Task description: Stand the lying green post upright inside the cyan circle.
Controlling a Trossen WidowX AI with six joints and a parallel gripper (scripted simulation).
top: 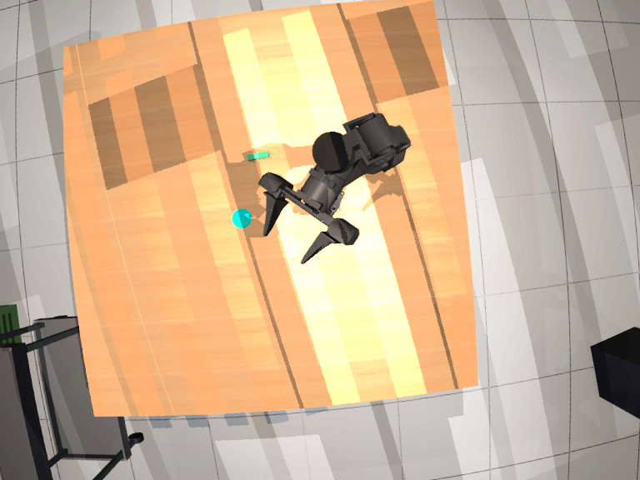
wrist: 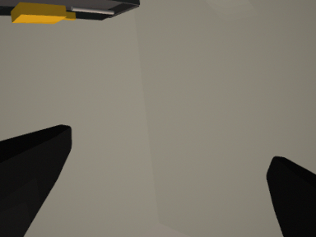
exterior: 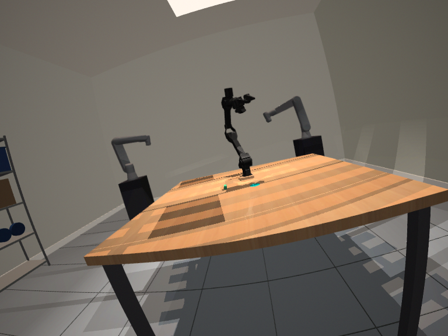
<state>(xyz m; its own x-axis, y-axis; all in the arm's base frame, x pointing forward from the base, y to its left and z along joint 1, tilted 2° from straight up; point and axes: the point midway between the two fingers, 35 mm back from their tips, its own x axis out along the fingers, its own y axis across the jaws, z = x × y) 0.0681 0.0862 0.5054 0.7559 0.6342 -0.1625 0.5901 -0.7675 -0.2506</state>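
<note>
My gripper tip is now 51 cm above the green post, 30 cm to the left of it and 4 cm short of it. Round my gripper tip: cyan circle (51 cm below, 14 cm ahead, 13 cm to the right).
</note>
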